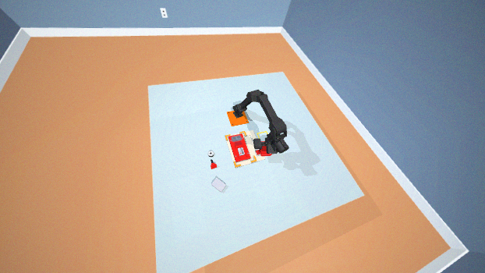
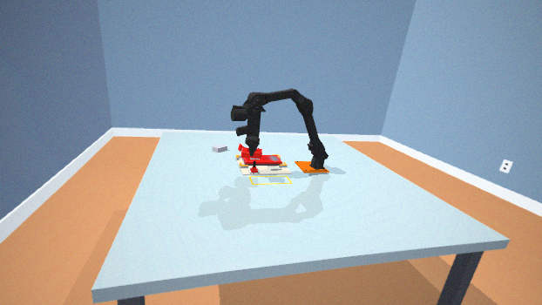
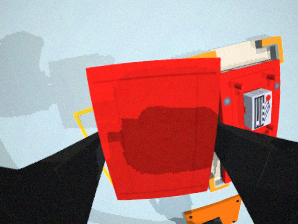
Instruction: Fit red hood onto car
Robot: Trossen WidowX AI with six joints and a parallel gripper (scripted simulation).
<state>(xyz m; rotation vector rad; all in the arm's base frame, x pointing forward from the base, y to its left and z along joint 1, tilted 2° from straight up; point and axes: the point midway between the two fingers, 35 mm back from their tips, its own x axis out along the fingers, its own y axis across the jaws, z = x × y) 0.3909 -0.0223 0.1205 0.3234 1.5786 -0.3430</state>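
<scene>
My gripper tip is 8 cm past the grey engine block, 12 cm to the left of it and 8 cm above it. From my gripper tip the other things lie so: small wheel: 16 cm behind, 31 cm to the right, 10 cm below; red hood: 1 cm above.
</scene>
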